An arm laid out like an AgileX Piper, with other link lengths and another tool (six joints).
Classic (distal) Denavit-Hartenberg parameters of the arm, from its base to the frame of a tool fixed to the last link. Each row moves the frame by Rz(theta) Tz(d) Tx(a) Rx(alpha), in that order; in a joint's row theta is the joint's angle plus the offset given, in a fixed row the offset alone. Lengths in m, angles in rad.
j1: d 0.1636; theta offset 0; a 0; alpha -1.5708
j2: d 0; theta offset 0.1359; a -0.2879; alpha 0
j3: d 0; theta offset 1.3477; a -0.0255; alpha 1.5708
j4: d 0.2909; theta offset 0; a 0; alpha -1.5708
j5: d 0; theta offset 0; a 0; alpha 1.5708
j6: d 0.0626; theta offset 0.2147; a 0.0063; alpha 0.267
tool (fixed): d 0.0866; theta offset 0; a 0; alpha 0
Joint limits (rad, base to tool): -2.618..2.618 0..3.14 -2.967..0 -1.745..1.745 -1.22..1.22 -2.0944..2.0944
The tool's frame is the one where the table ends.
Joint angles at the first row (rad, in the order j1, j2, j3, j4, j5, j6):
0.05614, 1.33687, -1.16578, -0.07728, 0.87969, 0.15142
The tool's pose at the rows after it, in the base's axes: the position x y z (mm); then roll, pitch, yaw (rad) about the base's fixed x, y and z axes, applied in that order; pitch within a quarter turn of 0, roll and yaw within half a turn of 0:
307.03 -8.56 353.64 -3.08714 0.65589 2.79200
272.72 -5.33 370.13 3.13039 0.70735 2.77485
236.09 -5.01 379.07 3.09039 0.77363 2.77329
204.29 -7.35 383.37 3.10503 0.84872 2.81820
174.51 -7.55 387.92 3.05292 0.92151 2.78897
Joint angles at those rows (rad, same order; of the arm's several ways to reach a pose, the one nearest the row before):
0.05612, 1.20414, -1.13462, -0.05271, 0.90560, 0.13626
0.05611, 1.06146, -1.07330, -0.00750, 0.91865, 0.10706
0.05617, 0.90588, -0.99359, 0.01479, 0.92206, 0.07545
0.05618, 0.76554, -0.92373, 0.01538, 0.92798, 0.02352
0.05620, 0.62927, -0.86896, 0.02833, 0.92984, 0.01115

